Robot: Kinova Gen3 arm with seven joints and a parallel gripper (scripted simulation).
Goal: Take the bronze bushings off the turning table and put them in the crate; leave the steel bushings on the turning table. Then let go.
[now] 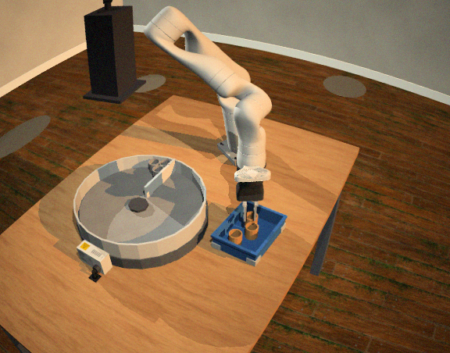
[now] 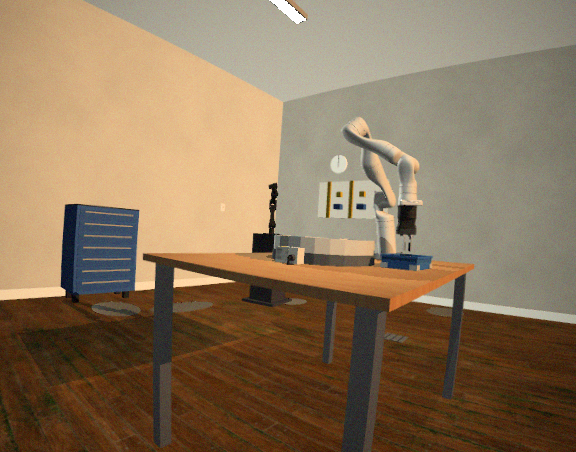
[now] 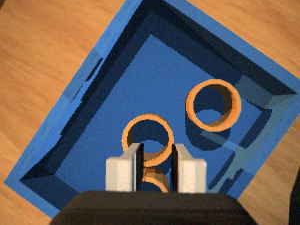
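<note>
Right now the blue crate is 1 cm ahead of my hand, 1 cm to the left of it and 6 cm below it. From my hand the other things lie so: turning table 6 cm ahead, 34 cm to the right, 3 cm below.
</note>
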